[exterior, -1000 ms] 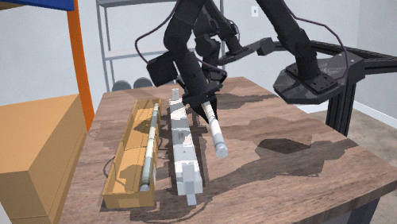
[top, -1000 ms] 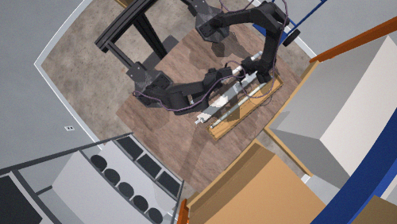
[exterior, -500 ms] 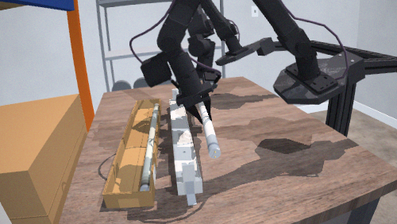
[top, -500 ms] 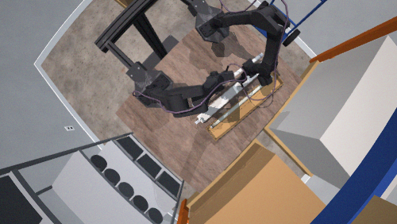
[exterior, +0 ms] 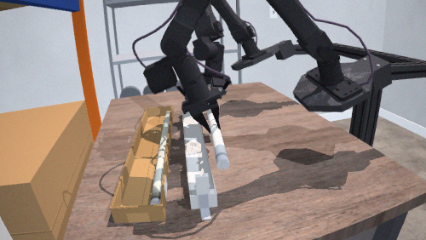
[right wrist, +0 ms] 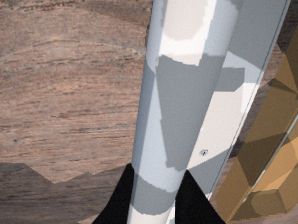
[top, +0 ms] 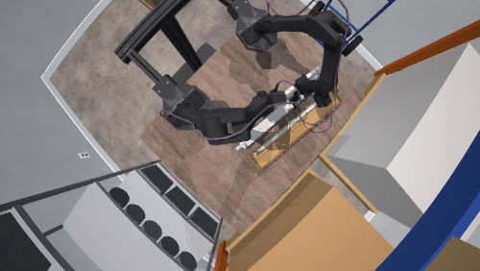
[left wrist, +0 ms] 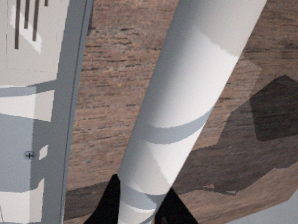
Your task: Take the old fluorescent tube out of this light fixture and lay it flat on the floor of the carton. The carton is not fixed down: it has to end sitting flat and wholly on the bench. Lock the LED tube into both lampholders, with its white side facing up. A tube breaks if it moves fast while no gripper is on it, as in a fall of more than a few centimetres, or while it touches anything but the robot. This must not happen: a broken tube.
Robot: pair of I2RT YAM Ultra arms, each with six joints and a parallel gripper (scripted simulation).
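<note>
My right hand is 2 cm short of the LED tube, 12 cm to the right of it and 1 cm above it. Round my right hand: old fluorescent tube 18 cm ahead, 9 cm to the left, 10 cm below; then carton 22 cm ahead, 9 cm to the left, 9 cm below; then grey light fixture 8 cm ahead, 10 cm to the left, 6 cm below.
My left hand is 30 mm past the LED tube, 120 mm to the left of it and 10 mm above it. From my left hand the other things lie so: old fluorescent tube 130 mm ahead, 140 mm to the right, 100 mm below; then carton 170 mm ahead, 150 mm to the right, 90 mm below; then grey light fixture 30 mm ahead, 140 mm to the right, 60 mm below.
</note>
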